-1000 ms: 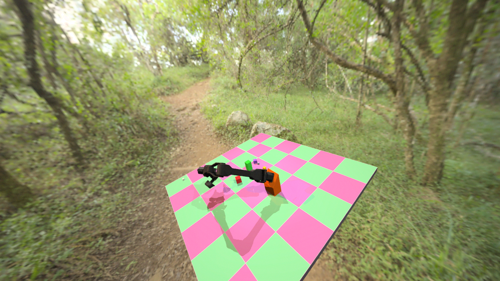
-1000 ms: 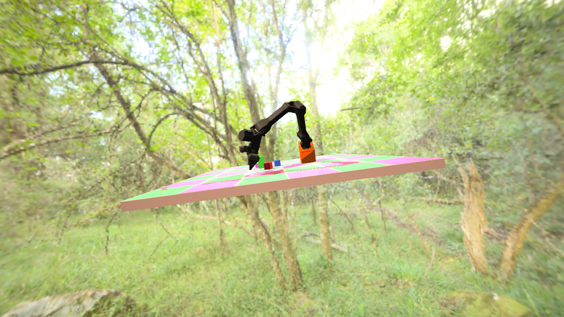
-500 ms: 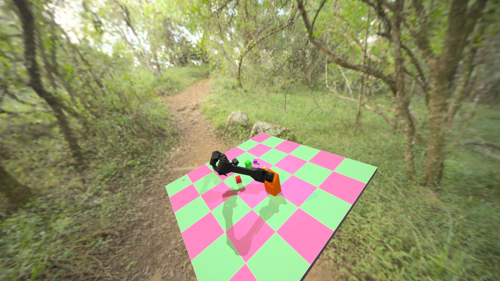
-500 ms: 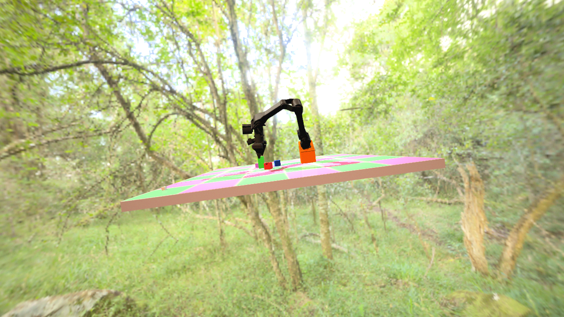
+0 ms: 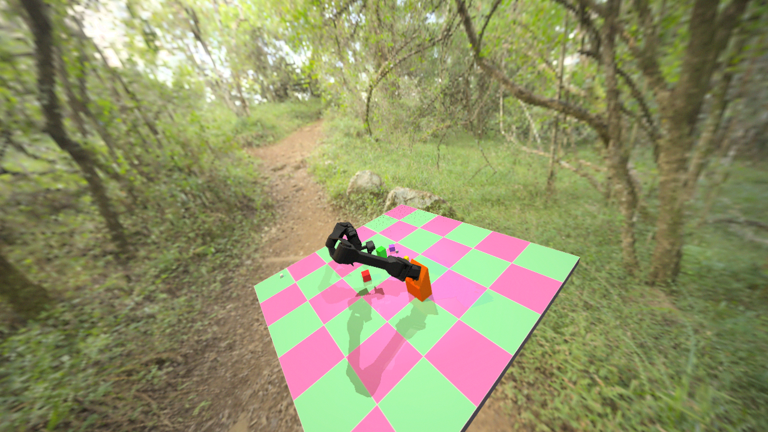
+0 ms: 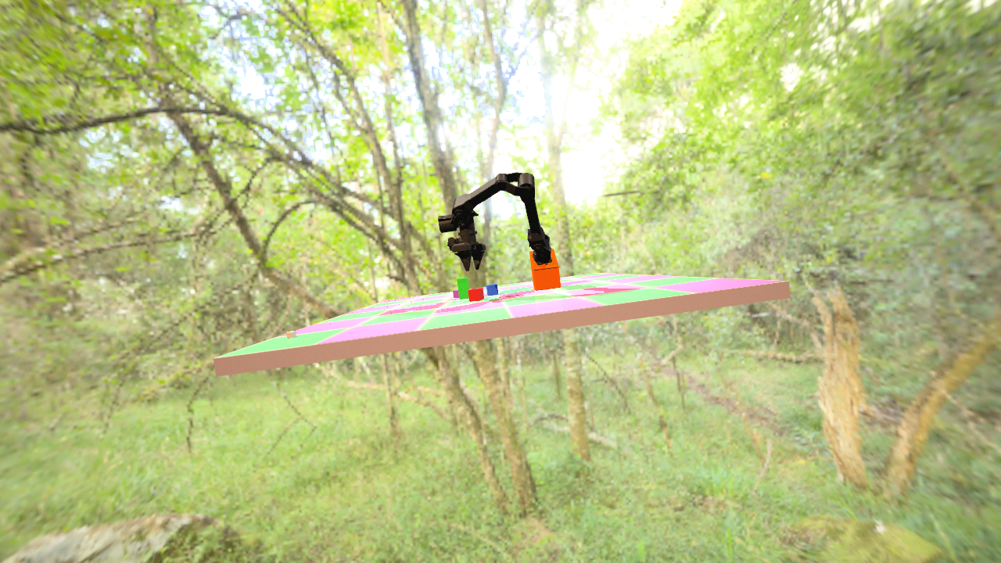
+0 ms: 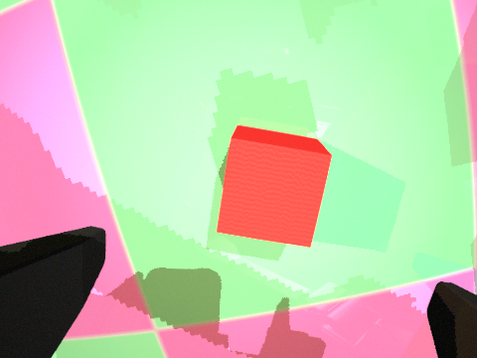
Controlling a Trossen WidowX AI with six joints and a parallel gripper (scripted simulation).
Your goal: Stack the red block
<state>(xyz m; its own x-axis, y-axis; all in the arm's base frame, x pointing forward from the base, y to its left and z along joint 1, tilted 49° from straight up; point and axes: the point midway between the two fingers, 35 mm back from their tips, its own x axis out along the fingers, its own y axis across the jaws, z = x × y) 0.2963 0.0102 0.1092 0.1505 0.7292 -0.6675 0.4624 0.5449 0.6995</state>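
The red block is 9 cm below my gripper tip. Round my gripper tip: small purple block: 6 cm ahead, 27 cm to the right, 10 cm below; then blue block: 8 cm behind, 15 cm to the right, 9 cm below.
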